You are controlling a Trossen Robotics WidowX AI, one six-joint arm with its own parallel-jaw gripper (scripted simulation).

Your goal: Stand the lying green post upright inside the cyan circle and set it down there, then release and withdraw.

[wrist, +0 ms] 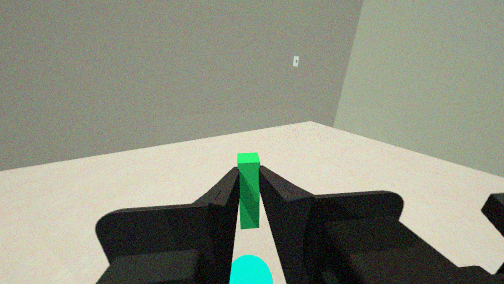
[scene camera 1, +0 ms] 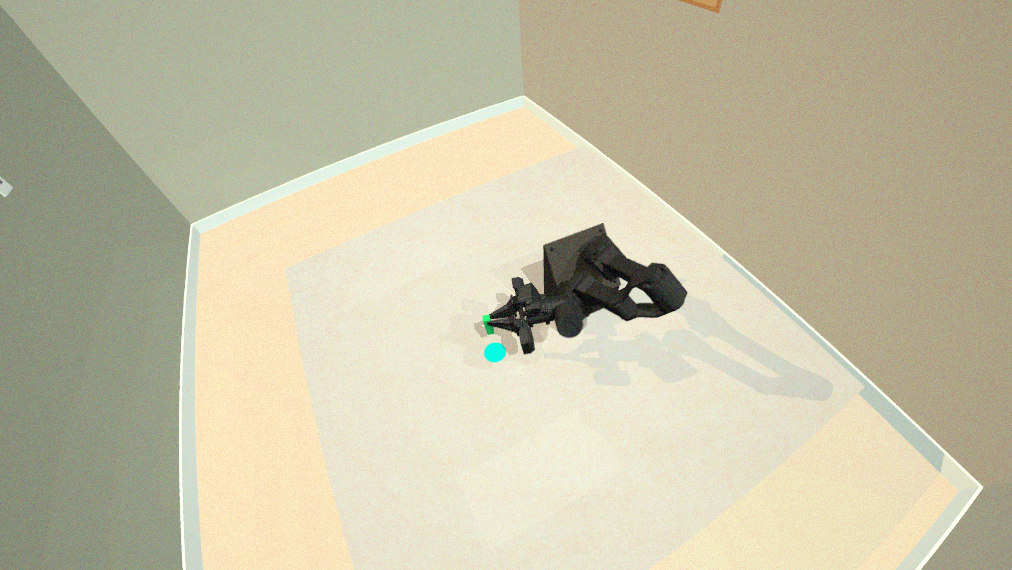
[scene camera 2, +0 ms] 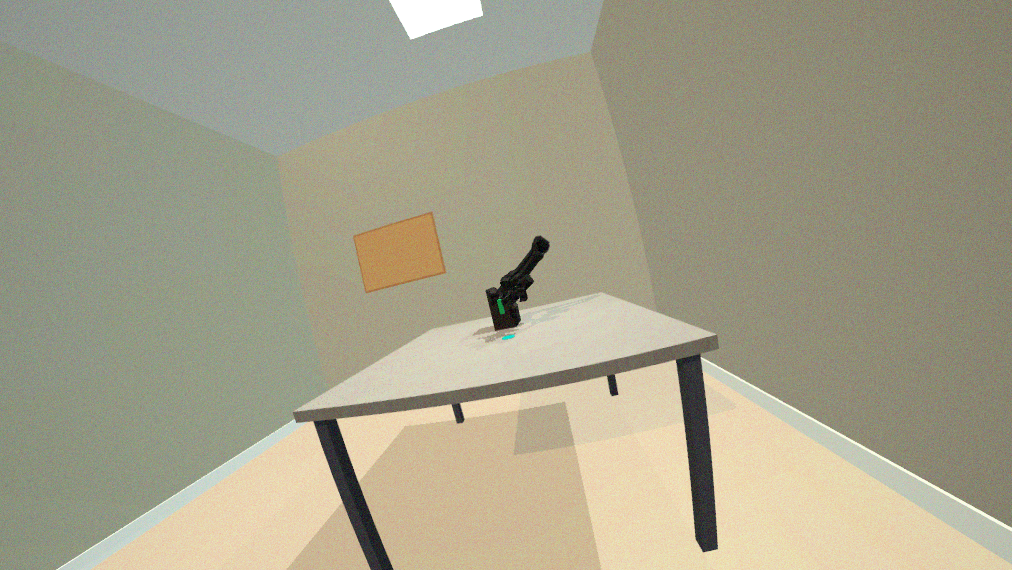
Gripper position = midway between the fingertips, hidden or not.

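Here is my gripper (scene camera 1: pixel 487 320), which I can also find in the wrist view (wrist: pixel 248 171). What my gripper carries is a green post (wrist: pixel 248 164).
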